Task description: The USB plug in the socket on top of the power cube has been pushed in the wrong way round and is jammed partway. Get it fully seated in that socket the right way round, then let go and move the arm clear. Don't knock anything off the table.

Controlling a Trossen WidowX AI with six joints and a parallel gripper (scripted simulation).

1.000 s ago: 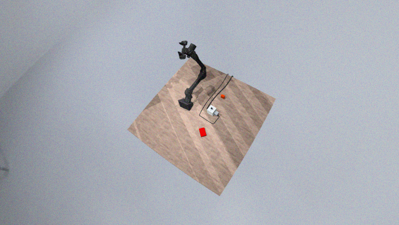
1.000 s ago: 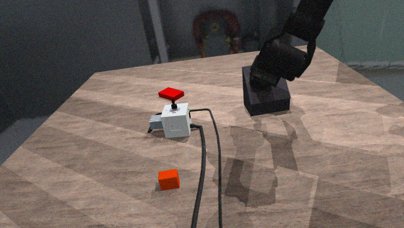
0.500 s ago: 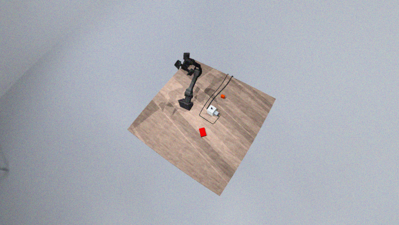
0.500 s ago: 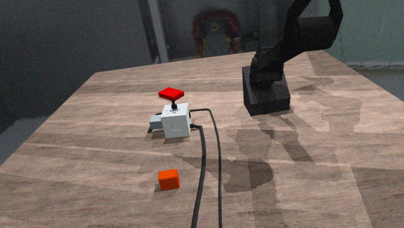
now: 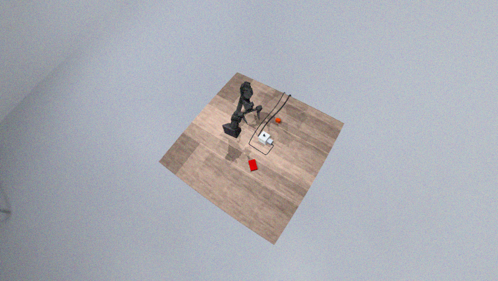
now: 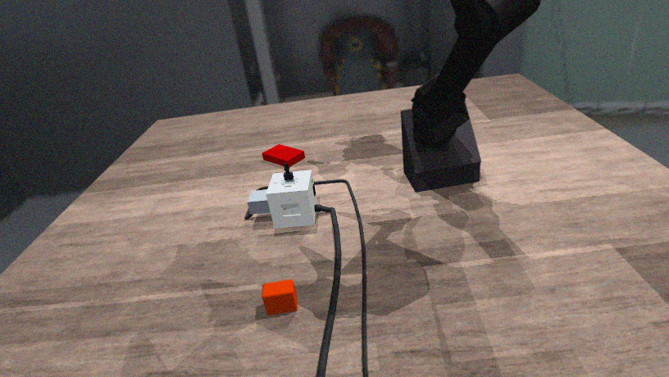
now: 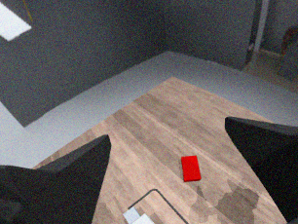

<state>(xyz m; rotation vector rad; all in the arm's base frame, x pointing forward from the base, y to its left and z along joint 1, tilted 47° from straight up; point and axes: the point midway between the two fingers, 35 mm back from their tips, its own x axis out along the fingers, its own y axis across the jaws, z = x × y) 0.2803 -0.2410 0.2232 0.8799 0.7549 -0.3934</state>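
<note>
Right now my gripper tip is 350 mm above the black USB plug, 110 mm to the right of it and 10 mm short of it. From my gripper tip the other things lie so: red flat block (430 mm below, 160 mm to the right, 70 mm ahead); then orange block (420 mm below, 340 mm to the left, 20 mm ahead).
</note>
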